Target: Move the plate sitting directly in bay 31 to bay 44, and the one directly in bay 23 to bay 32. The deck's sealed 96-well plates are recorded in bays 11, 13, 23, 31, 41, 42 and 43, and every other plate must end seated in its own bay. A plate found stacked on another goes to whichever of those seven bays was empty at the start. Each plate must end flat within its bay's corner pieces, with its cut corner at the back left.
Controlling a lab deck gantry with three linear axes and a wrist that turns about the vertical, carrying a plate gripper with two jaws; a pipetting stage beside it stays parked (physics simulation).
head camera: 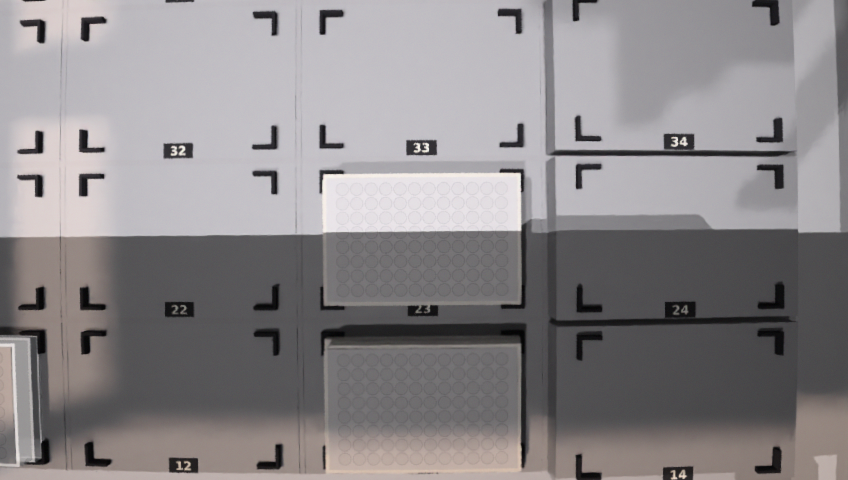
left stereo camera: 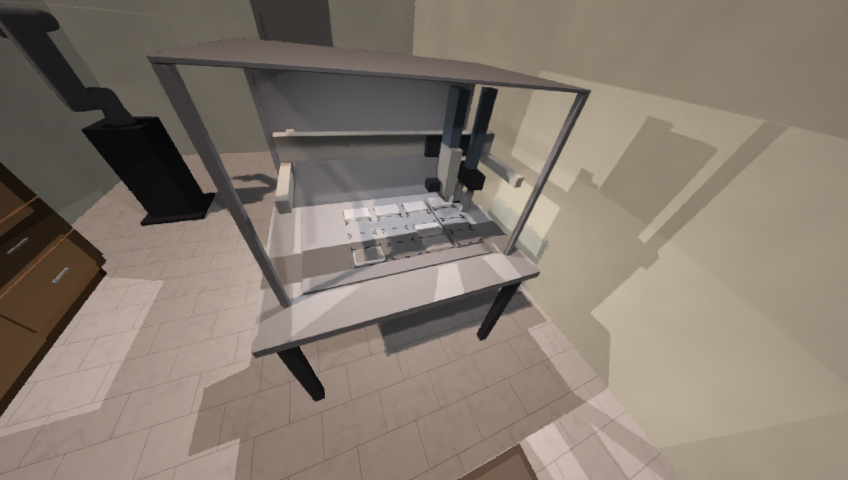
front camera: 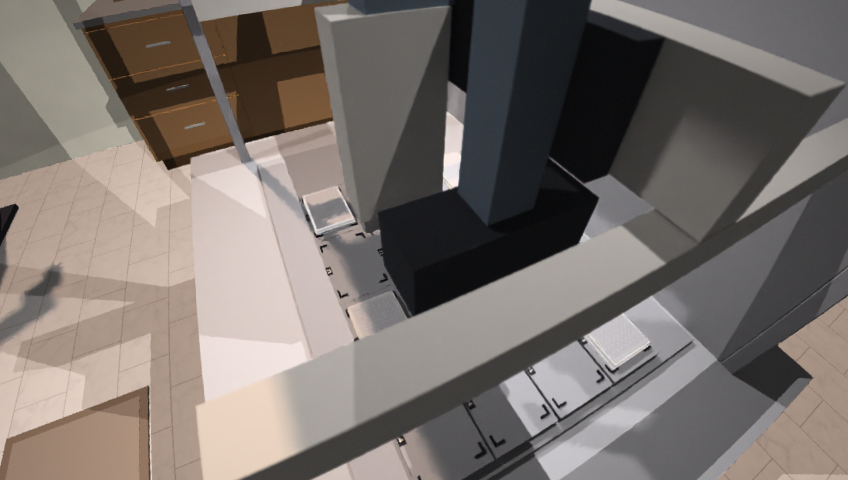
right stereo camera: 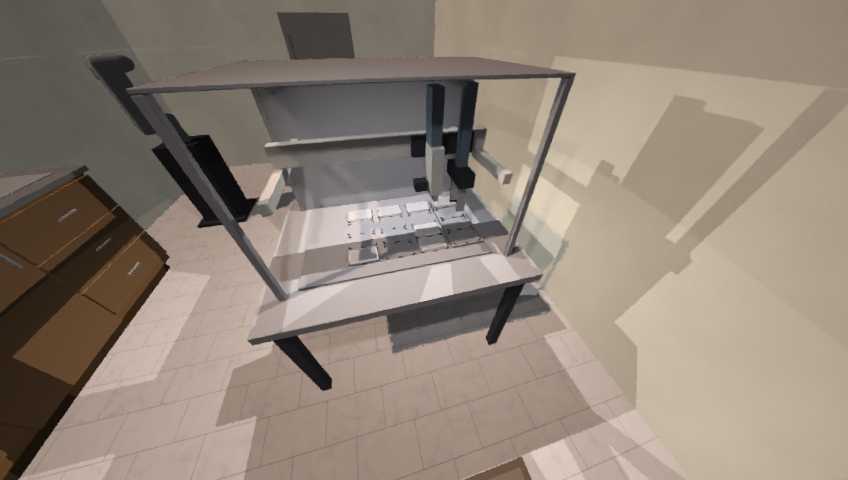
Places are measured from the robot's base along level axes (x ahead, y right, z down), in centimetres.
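Pixels of known places: gripper, fingertip midpoint: (left stereo camera: 460,206) (right stereo camera: 456,206); robot's base at its link origin: (left stereo camera: 355,267) (front camera: 302,200) (right stereo camera: 350,265).
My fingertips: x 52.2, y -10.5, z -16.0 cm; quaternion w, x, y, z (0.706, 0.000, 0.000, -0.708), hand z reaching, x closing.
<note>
For each thing: its top centre in the pictures, then the offset to it from my fingertips. "pt": a spot on its surface instead.
- sealed plate at its top centre: (head camera: 422,239) (right stereo camera: 426,228) (left stereo camera: 428,228) dy -4.5, dx -13.0, dz +14.5 cm
- Bay 32 at a spot on its surface: (head camera: 172,89) pt dy -14.8, dx -29.8, dz +16.0 cm
A sealed plate (head camera: 422,237) (left stereo camera: 426,227) (right stereo camera: 426,227) lies in bay 23. Bay 32 (head camera: 172,89) holds no plate. A plate (front camera: 618,342) sits in bay 44, at the right in the front view. Bay 31 shows no plate in the stereo views. My gripper (left stereo camera: 461,201) (right stereo camera: 457,201) hangs above the right column of bays; its two jaws stand apart with no plate between them. In the front view its black body shows, its jaws hidden. The cut corners are too faint to tell.
A plate (head camera: 422,407) (front camera: 377,315) is in bay 13, directly in front of bay 23. Another plate (front camera: 328,209) (left stereo camera: 368,255) (right stereo camera: 363,255) is in bay 11. Plates (left stereo camera: 357,213) (left stereo camera: 386,209) (left stereo camera: 414,206) stand along the back row. The pipetting stage (front camera: 392,107) (left stereo camera: 449,169) hangs beside the gripper.
</note>
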